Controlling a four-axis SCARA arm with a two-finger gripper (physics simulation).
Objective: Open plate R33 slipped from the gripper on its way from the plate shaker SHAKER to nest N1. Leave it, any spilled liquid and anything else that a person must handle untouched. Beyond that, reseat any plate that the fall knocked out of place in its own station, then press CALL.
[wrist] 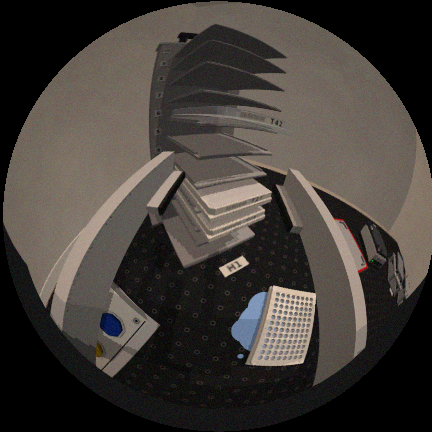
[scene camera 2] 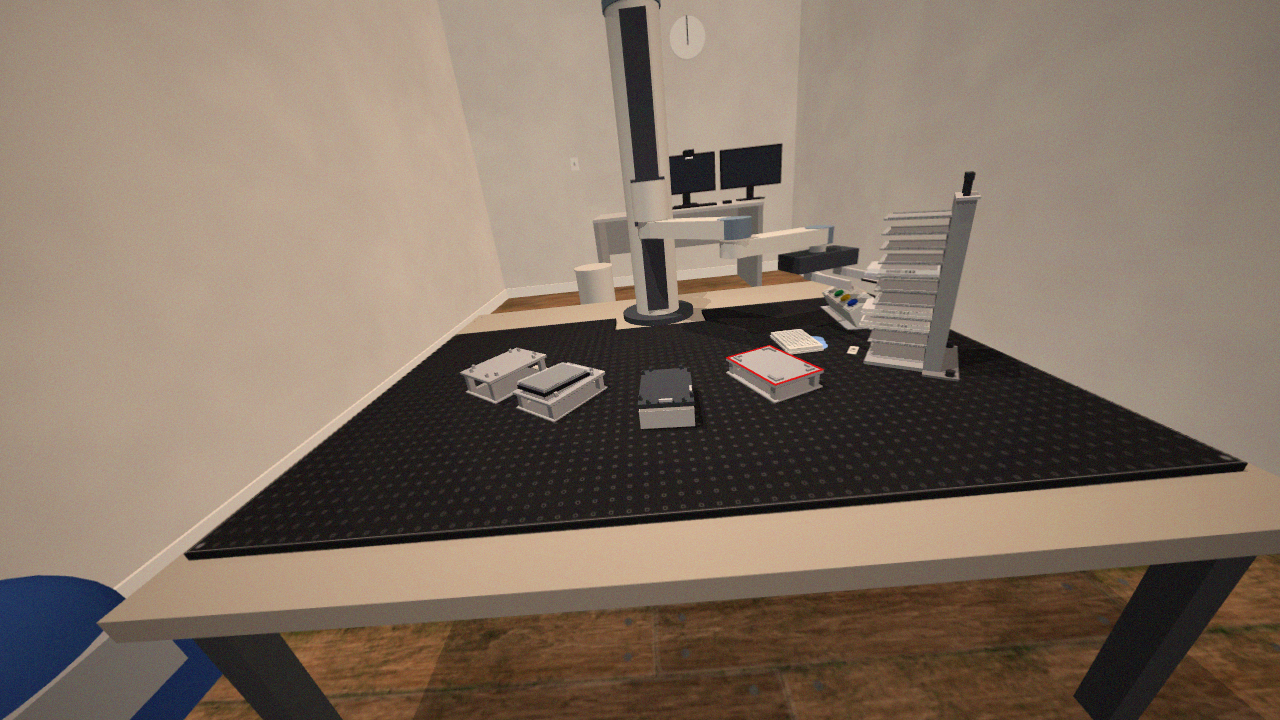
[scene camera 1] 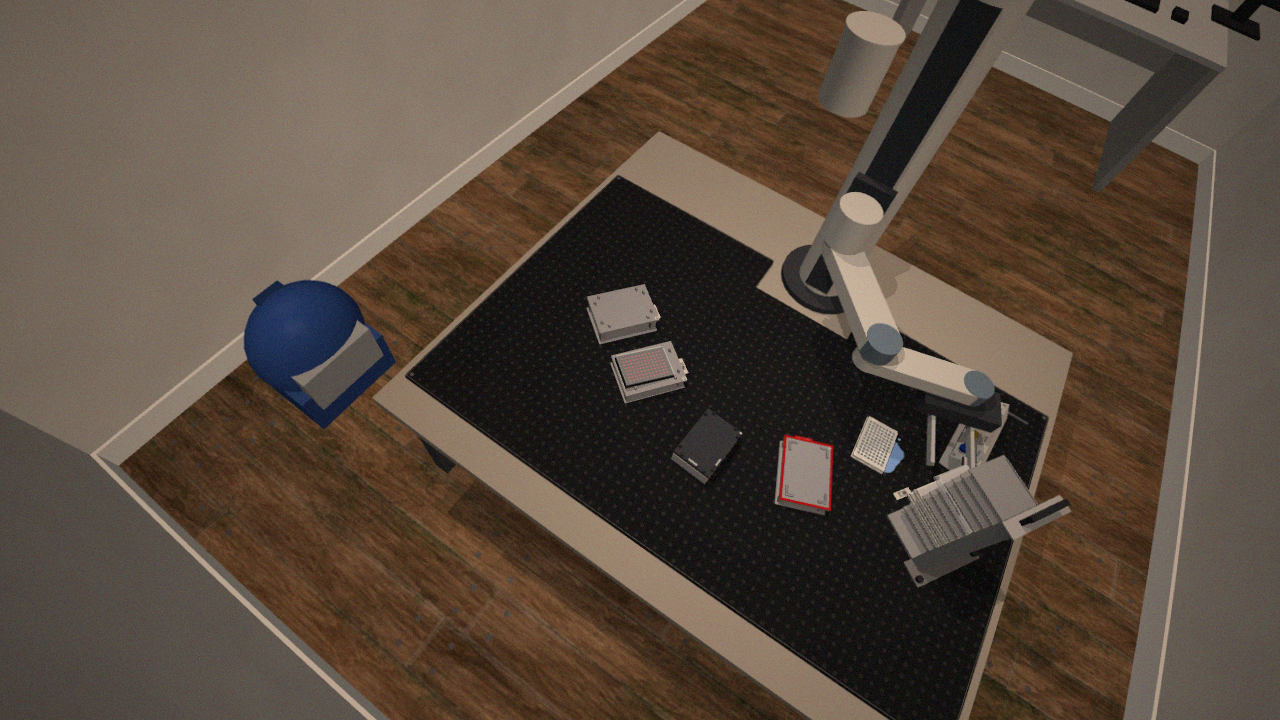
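Where they show: gripper, fingertip midpoint: [wrist: 230, 168] [scene camera 2: 866, 282] [scene camera 1: 950, 470]; arm's base at its link origin: [scene camera 2: 658, 314] [scene camera 1: 821, 280].
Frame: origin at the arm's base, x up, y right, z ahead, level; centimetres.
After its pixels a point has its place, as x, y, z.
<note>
My gripper [scene camera 1: 952, 454] {17.1, -46.8, 47.2} [wrist: 230, 168] {17.1, -46.8, 47.2} is shut to its narrow stand, with a bare gap between its pads. It hangs by the button panel [scene camera 2: 832, 315] {1.6, -51.0, 24.0} [wrist: 142, 327] {1.6, -51.2, 34.1}, whose blue button [scene camera 2: 852, 302] {8.1, -51.5, 33.4} [wrist: 111, 324] {8.2, -51.5, 33.1} shows left of the gap in the wrist view. Open plate R33 [scene camera 1: 875, 441] {2.3, -33.2, 41.2} [scene camera 2: 793, 339] {2.5, -32.9, 41.9} [wrist: 287, 327] {2.7, -33.9, 41.7} lies on the mat beside blue liquid [scene camera 1: 893, 459] {1.4, -39.2, 42.4} [scene camera 2: 820, 342] [wrist: 245, 330] {1.4, -39.3, 40.3}. In the rack H1 [scene camera 2: 953, 277] {21.0, -53.3, 64.4} [wrist: 159, 100] {23.2, -59.1, 52.8}, plate T42 [scene camera 2: 914, 269] {21.5, -50.3, 57.7} [wrist: 250, 119] {20.9, -46.3, 48.9} juts out past nearby shelves; whether it is seated I cannot tell. Lower plates [wrist: 237, 197] {13.1, -46.3, 50.0} sit stacked below it.
A red-rimmed stand [scene camera 1: 807, 474] {5.3, -21.9, 61.1} [scene camera 2: 774, 365] {5.3, -21.6, 61.7} [wrist: 352, 245] {5.3, -18.4, 60.6} is beside R33. Farther left are a dark block-shaped device [scene camera 1: 707, 443] {6.8, 1.5, 69.2} [scene camera 2: 666, 389] {6.8, 1.5, 70.6}, a nest bearing a plate [scene camera 1: 646, 368] {7.6, 23.9, 61.5} [scene camera 2: 553, 377] {7.7, 24.5, 62.3} and a bare nest [scene camera 1: 623, 310] {6.9, 38.6, 50.2} [scene camera 2: 505, 365] {6.9, 38.4, 51.1}. The tall rack stands close to my gripper.
</note>
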